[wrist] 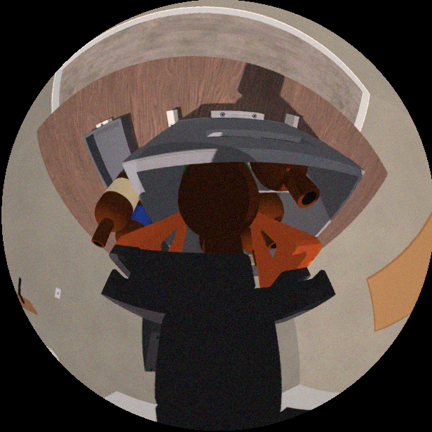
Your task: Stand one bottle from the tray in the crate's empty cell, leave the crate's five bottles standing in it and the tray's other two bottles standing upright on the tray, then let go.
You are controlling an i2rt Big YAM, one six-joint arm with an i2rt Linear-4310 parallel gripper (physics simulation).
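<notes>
My gripper (pixel 218 214) has its orange fingers shut on a brown bottle (pixel 216 192). The bottle's body reaches down inside the grey crate (pixel 170 159), close behind the wall at the top of the view. That wall's rim cuts off its lower part, so its base and whether it touches the crate floor are hidden. Slivers of its green label show. To its right in the crate stand a brown bottle (pixel 302 192) and another bottle (pixel 272 206), partly covered. Other crate bottles are mostly hidden by the gripper. At left, a cream-labelled bottle (pixel 120 195) and a blue-labelled bottle (pixel 141 215) stand by the grey tray (pixel 112 145).
The tray lies left of the crate on the wooden table (pixel 160 80). Pale brackets, one of them a long bracket (pixel 237 115), lie past the crate's wall. The crate's right corner (pixel 362 173) is near the table's right edge.
</notes>
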